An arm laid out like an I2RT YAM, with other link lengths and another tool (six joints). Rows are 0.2 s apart.
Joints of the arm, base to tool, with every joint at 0 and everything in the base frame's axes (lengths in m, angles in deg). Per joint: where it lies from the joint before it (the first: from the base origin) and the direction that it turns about. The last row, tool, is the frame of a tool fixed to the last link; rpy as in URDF.
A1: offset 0.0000 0.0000 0.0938 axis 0 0 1
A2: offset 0.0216 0.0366 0.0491 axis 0 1 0
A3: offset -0.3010 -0.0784 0.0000 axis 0 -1 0
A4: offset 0.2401 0.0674 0.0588 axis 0 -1 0
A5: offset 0.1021 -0.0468 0.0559 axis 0 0 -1
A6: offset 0.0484 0.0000 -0.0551 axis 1 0 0
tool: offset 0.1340 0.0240 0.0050 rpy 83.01 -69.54 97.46
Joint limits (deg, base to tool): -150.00..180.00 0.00..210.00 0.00..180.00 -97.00..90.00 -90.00..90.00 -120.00..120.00
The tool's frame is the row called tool.
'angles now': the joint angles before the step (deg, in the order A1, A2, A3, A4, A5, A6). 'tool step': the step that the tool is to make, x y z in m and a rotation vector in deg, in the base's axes. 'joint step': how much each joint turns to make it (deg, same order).
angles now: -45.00, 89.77, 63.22, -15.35, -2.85, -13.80
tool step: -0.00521, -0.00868, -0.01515, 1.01, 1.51, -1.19
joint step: -1.05, 1.96, -0.03, 0.20, 0.35, -0.18
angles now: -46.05, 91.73, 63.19, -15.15, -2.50, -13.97
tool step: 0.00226, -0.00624, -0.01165, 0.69, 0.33, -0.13
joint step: -0.48, 2.12, 0.04, 1.36, -0.42, -0.07
